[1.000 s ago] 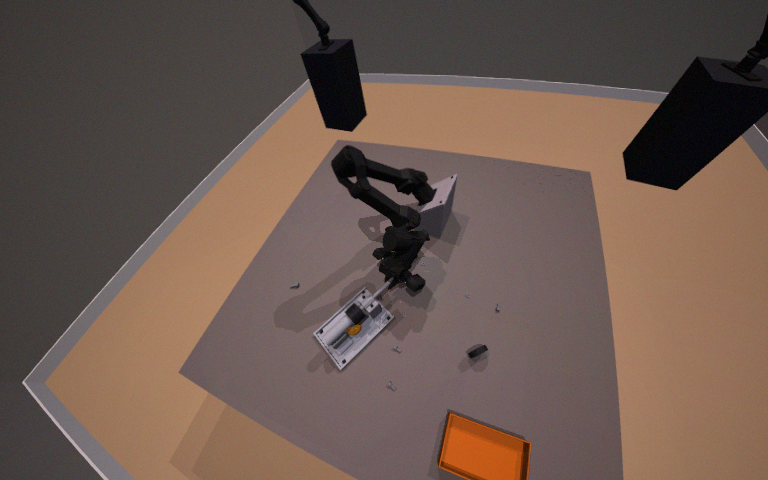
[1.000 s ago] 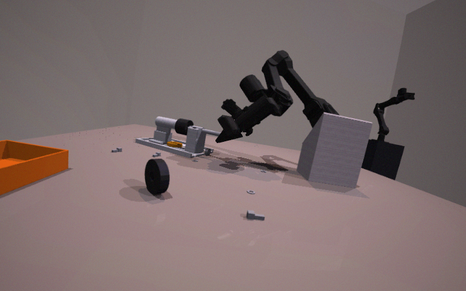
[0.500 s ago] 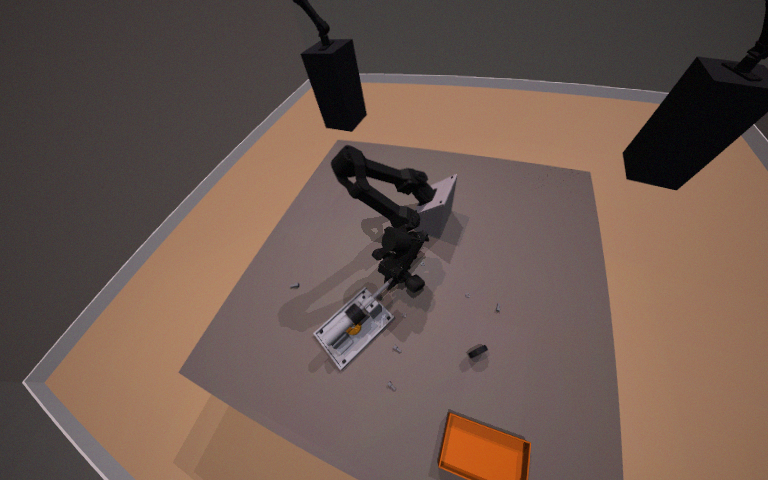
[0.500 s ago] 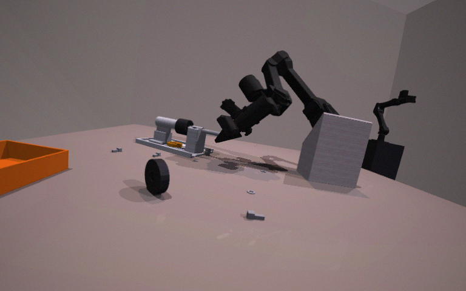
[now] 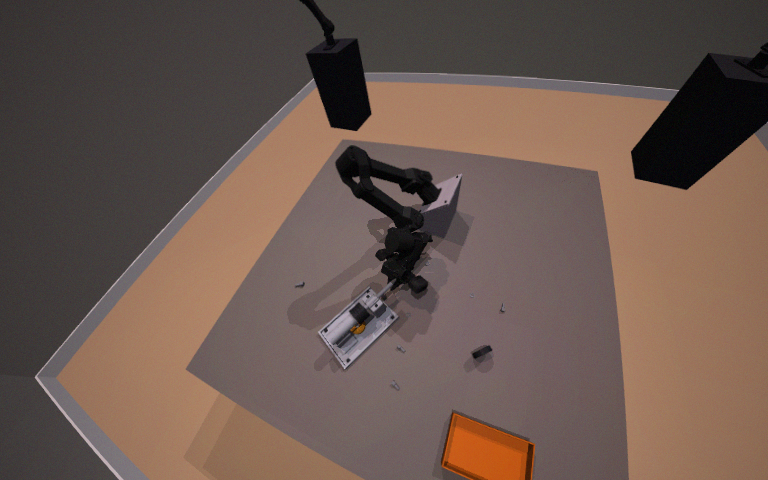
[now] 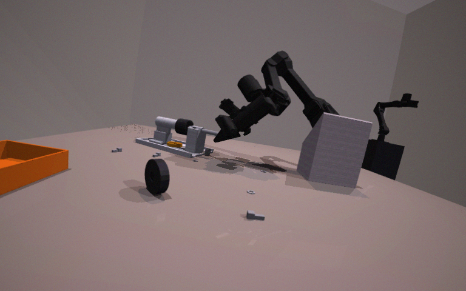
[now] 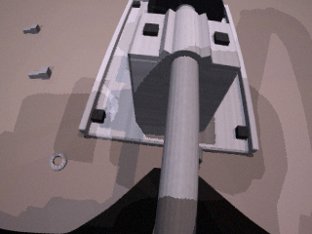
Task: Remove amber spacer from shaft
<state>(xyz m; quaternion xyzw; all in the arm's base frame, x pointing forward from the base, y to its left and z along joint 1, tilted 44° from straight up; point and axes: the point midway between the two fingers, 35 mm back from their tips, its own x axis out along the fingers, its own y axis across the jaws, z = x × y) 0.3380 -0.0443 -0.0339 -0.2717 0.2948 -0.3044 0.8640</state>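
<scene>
Now: gripper tip 60 mm short of the thin grey shaft, 20 mm to the left of it and 20 mm below it. Also, from my gripper tip: orange tray 290 mm ahead, 400 mm to the left, 50 mm below; then amber spacer 140 mm ahead, 60 mm to the right, 40 mm below.
</scene>
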